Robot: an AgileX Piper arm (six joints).
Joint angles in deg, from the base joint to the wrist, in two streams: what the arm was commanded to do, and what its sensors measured. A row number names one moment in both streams.
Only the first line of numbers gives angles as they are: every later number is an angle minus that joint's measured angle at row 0.
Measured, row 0: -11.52 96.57 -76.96 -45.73 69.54 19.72
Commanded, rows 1 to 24: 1.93 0.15 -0.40 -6.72 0.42 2.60; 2.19 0.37 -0.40 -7.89 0.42 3.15; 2.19 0.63 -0.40 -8.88 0.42 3.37; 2.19 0.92 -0.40 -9.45 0.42 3.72; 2.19 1.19 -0.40 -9.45 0.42 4.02; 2.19 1.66 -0.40 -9.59 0.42 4.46; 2.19 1.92 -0.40 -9.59 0.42 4.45; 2.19 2.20 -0.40 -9.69 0.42 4.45; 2.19 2.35 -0.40 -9.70 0.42 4.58; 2.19 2.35 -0.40 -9.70 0.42 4.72; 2.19 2.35 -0.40 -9.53 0.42 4.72; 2.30 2.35 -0.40 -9.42 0.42 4.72; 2.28 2.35 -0.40 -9.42 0.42 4.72; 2.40 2.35 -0.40 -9.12 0.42 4.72; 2.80 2.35 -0.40 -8.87 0.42 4.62; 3.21 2.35 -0.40 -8.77 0.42 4.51; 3.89 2.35 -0.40 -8.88 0.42 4.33; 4.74 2.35 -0.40 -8.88 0.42 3.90; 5.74 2.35 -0.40 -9.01 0.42 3.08; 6.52 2.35 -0.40 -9.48 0.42 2.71; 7.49 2.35 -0.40 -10.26 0.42 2.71; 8.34 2.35 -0.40 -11.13 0.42 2.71; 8.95 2.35 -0.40 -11.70 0.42 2.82; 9.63 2.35 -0.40 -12.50 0.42 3.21
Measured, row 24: 6.74 2.53 0.00 -8.50 0.79 3.24
